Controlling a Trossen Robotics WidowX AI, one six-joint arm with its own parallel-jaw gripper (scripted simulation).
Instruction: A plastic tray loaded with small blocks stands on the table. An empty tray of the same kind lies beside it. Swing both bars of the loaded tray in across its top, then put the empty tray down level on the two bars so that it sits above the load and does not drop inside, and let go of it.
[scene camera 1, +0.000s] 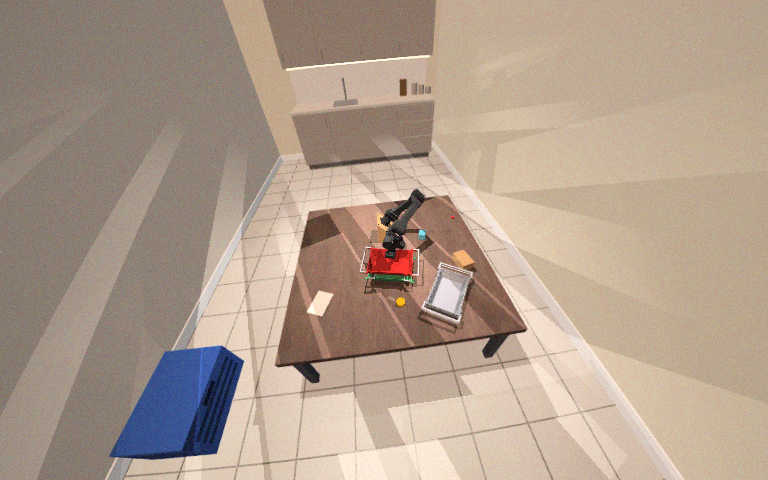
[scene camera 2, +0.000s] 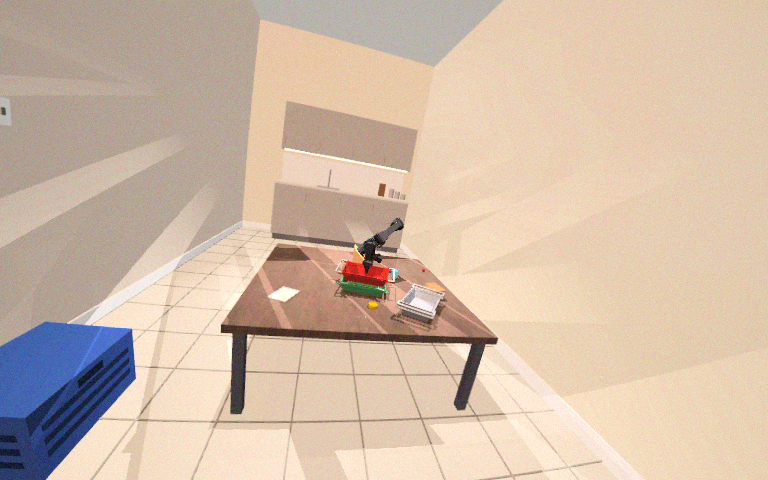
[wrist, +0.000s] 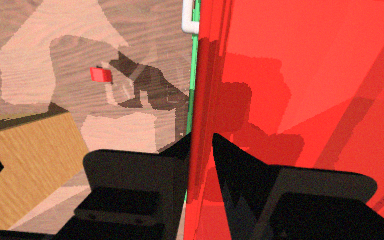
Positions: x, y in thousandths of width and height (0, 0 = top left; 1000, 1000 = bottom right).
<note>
In view: my gripper (wrist: 533, 569) and a red tray (scene camera 1: 524, 553).
The red tray is seen too in scene camera 2 (scene camera 2: 463, 568) and in the wrist view (wrist: 764, 377).
</note>
